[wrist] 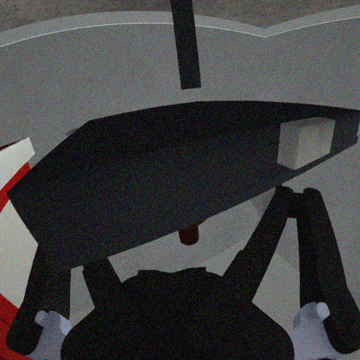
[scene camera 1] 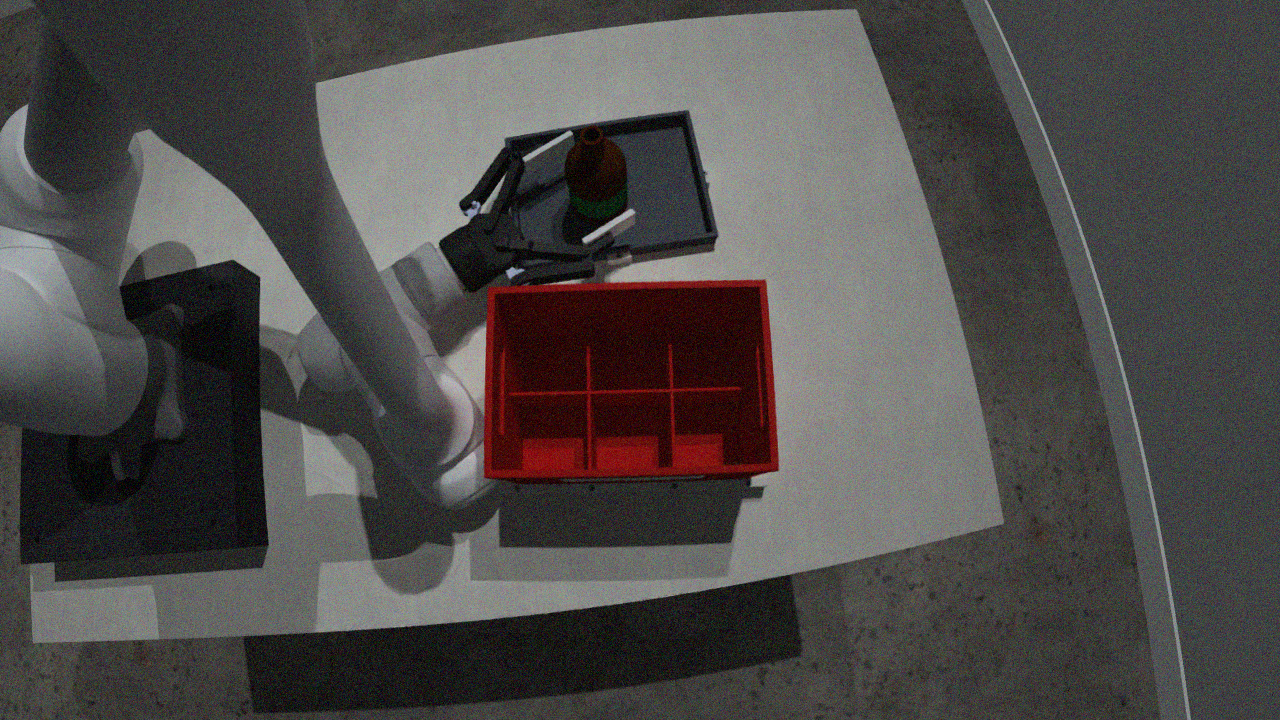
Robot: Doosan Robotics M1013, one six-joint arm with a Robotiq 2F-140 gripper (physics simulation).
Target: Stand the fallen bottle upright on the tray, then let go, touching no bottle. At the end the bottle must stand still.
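Frame: origin at the arm's base, x ahead, y left, z up, level; millimetres.
Where they show: gripper, fingertip midpoint: (scene camera 1: 602, 175); arm's base at its link origin: (scene camera 1: 132, 384).
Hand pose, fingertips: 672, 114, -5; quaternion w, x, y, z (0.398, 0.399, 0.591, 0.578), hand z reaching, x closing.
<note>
Each offset is from my fingertips to the top centre of the thing, as dx, dy, dz. "*": to the spot under its first point. Level surfaces: height alone.
The brown bottle @[-7, -2, +96] (scene camera 1: 597, 170) with a green label stands upright on the dark grey tray @[* +93, +20, -60] (scene camera 1: 669, 170), towards its left half in the scene view. In the wrist view a small part of the brown bottle (wrist: 189, 235) shows below a large dark shape. My gripper (scene camera 1: 578, 186) is open, its white finger pads spread wide on either side of the bottle. Gaps show between the pads and the bottle in the scene view, though the lower pad overlaps the bottle's lower edge from this angle. The fingertips are hidden in the wrist view.
A red divided crate @[-28, -273, +110] (scene camera 1: 626, 286) stands close below the tray and gripper in the scene view; red parts show at the left of the wrist view. A black box-shaped block (scene camera 1: 246, 402) stands at the left by the arm. The pale table @[dz -65] (scene camera 1: 859, 358) extends around them.
</note>
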